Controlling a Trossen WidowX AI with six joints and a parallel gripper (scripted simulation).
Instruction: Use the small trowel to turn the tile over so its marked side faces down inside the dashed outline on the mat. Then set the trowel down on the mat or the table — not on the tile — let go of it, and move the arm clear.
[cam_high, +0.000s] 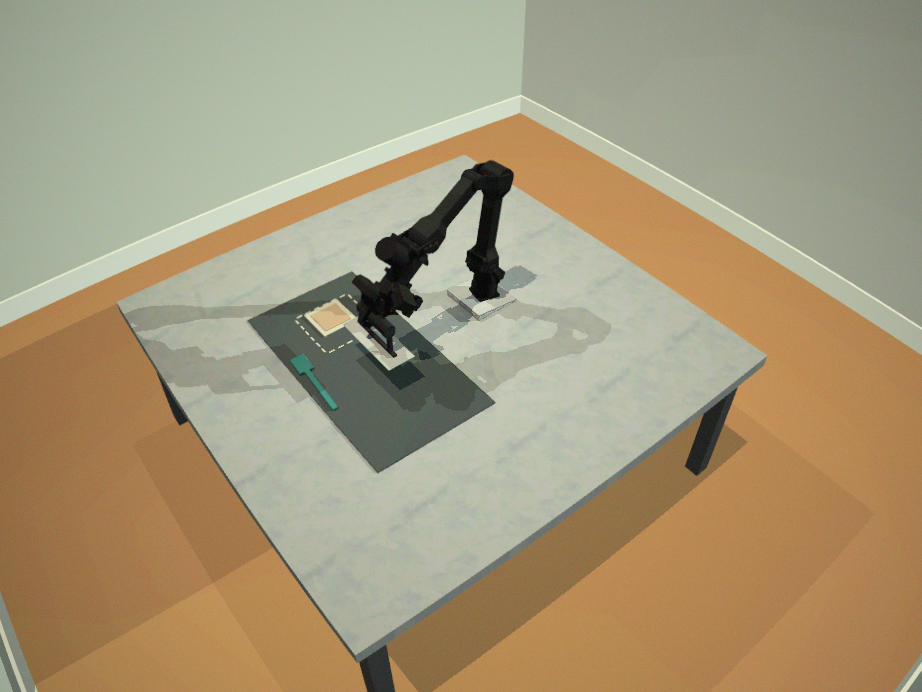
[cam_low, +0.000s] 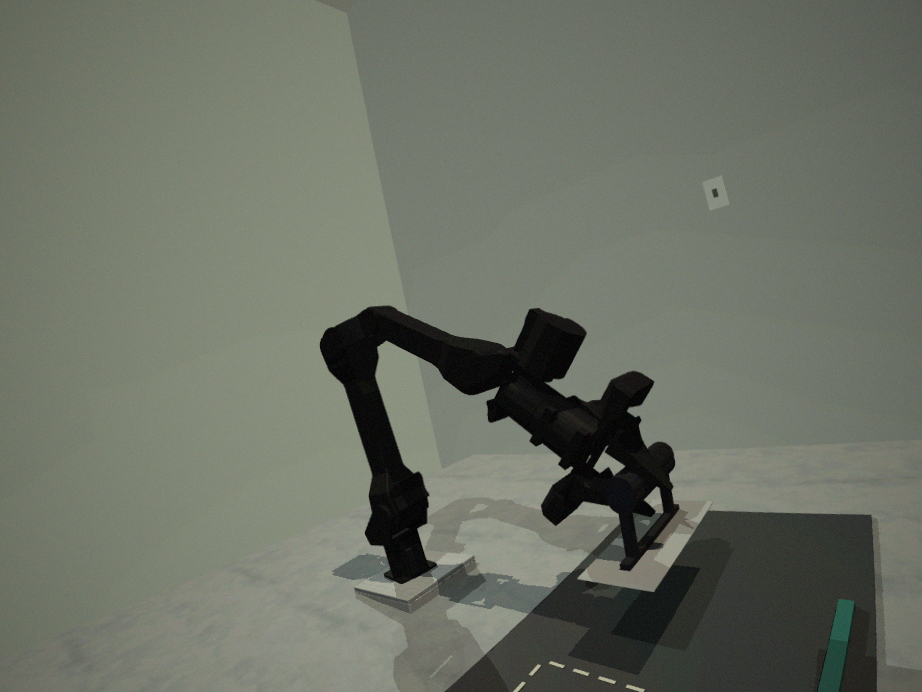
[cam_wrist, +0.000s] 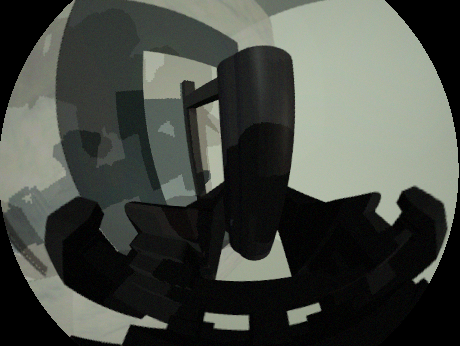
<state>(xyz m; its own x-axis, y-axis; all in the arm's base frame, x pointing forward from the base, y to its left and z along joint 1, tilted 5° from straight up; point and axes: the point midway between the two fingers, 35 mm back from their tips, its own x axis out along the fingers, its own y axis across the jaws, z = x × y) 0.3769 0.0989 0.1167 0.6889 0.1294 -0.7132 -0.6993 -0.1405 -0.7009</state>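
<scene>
Right now the teal trowel is 140 mm ahead of my gripper tip, 130 mm below it and 30 mm to the right of it. From my gripper tip the other things lie so: cream tile 210 mm to the right, 140 mm below, 20 mm ahead; dark mat 160 mm below, 30 mm to the right.
</scene>
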